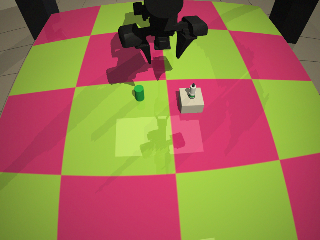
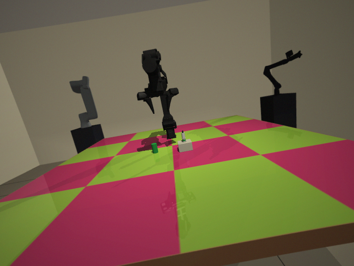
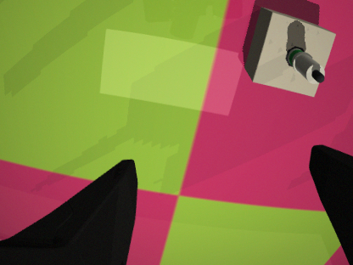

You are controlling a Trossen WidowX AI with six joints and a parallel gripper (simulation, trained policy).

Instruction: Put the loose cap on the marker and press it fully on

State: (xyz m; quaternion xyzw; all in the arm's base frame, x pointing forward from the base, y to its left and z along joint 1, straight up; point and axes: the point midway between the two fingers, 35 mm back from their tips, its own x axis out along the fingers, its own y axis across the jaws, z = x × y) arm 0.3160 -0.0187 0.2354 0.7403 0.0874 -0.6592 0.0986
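Right now my gripper tip is 5 cm past the green cap, 7 cm to the left of it and 18 cm above it. From my gripper tip the other things lie so: holder block (1 cm behind, 8 cm to the left, 18 cm below).
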